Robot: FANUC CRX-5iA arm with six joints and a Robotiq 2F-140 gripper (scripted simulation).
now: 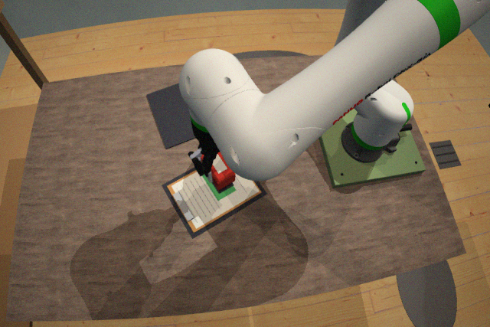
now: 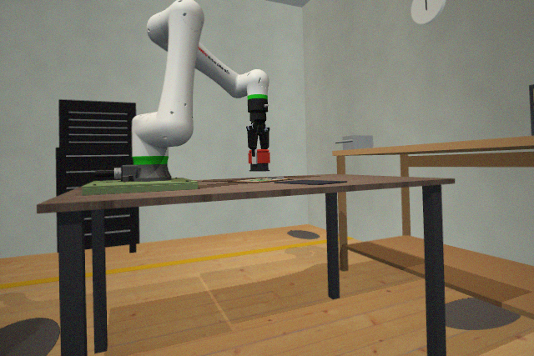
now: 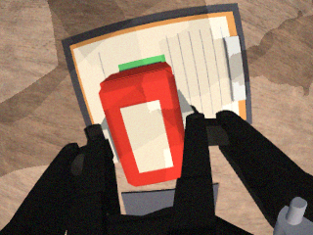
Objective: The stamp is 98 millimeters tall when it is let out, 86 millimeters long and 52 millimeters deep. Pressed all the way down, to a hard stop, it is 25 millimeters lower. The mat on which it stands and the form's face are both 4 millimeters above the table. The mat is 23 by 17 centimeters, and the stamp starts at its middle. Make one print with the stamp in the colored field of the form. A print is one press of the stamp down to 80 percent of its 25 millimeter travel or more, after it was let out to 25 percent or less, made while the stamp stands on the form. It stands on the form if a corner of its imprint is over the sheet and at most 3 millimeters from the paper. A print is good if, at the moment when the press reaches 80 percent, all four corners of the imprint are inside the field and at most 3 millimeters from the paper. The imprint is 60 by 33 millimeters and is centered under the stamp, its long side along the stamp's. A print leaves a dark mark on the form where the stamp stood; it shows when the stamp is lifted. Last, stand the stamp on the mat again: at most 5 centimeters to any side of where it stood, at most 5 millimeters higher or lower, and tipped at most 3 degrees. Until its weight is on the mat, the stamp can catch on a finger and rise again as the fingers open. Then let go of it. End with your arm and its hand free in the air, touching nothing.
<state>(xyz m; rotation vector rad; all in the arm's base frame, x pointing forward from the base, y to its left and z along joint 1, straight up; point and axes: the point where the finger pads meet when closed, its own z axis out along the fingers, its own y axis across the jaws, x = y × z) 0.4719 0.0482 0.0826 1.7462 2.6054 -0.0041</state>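
My gripper is now 3 cm short of the form on clipboard, 2 cm to the right of it and 10 cm above it. Round my hand: red stamp: 2 cm below; dark mat: 9 cm ahead, 27 cm to the right, 11 cm below.
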